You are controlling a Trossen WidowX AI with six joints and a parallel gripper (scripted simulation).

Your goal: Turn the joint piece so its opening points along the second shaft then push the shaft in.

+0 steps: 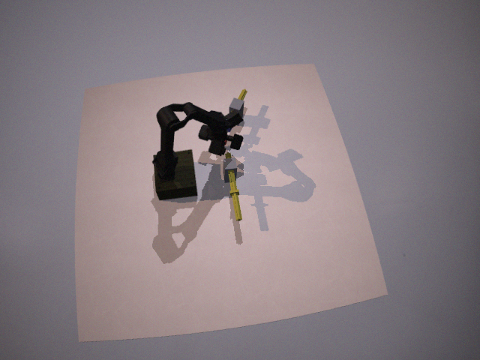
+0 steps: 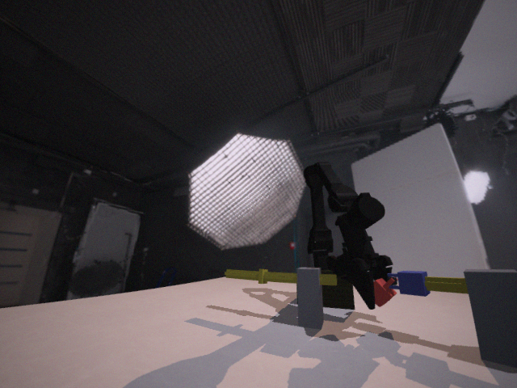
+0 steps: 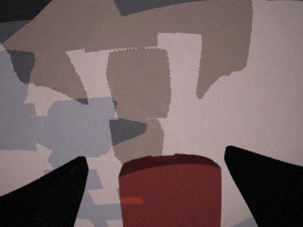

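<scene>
The red joint piece is 10 mm to the left of my gripper tip and 30 mm above it.
</scene>
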